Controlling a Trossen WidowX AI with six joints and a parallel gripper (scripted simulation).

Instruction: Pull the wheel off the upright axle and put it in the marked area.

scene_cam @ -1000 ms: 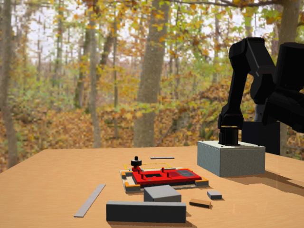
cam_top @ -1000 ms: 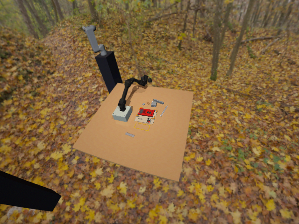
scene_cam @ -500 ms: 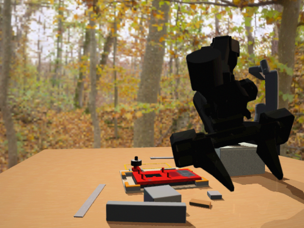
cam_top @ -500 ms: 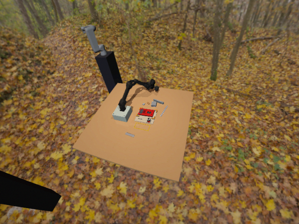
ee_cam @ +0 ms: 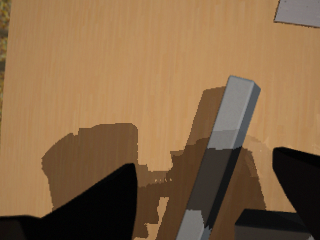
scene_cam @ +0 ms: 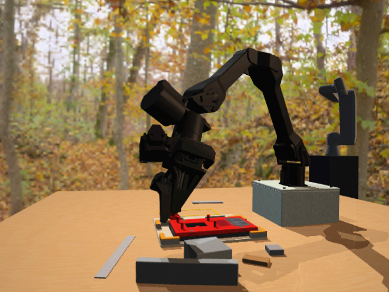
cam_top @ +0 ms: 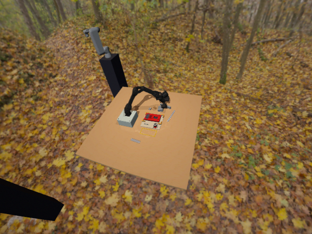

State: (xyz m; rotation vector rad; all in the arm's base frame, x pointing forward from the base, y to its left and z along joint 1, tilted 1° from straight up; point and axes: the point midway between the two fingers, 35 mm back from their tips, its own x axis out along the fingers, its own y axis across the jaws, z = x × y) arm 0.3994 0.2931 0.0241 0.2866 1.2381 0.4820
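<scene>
Right now my gripper tip is 340 mm to the left of the wheel, 60 mm above it and 50 mm past it. From my gripper tip the other things lie so: brown piece (170 mm behind, 100 mm below, 30 mm to the right).
</scene>
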